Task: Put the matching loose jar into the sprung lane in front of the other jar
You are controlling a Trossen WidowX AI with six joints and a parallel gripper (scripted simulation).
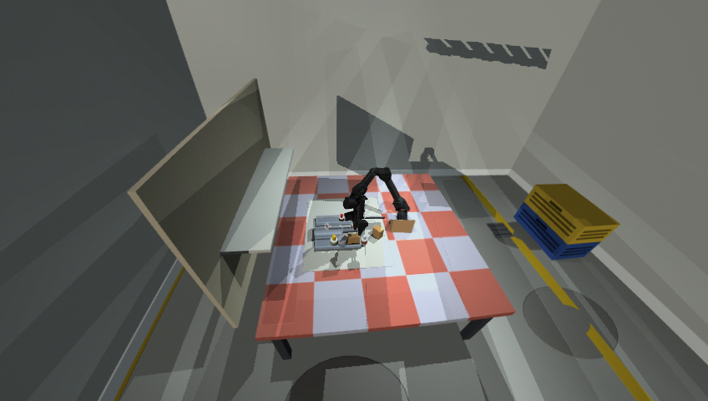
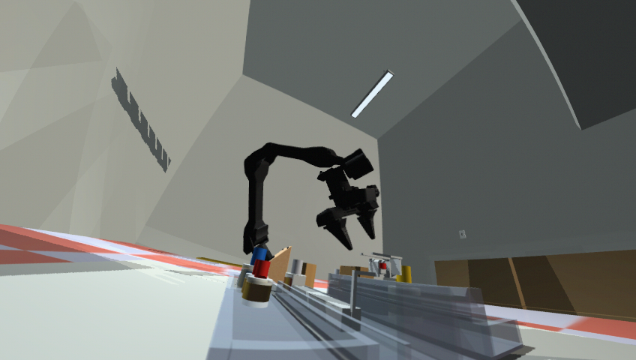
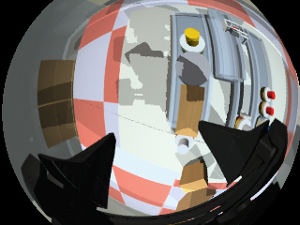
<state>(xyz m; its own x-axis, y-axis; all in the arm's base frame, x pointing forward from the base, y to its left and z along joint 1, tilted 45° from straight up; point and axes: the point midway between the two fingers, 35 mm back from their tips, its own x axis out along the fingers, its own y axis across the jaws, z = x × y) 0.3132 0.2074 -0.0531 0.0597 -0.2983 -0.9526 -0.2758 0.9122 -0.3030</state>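
Now: the brown box 9 cm below my gripper tip, 3 cm to the right of it and 2 cm ahead of it. The rest, counted from my gripper tip: grey lane rack: 16 cm ahead, 11 cm to the right, 11 cm below; tall panel: 63 cm ahead, 27 cm above, 9 cm to the right.
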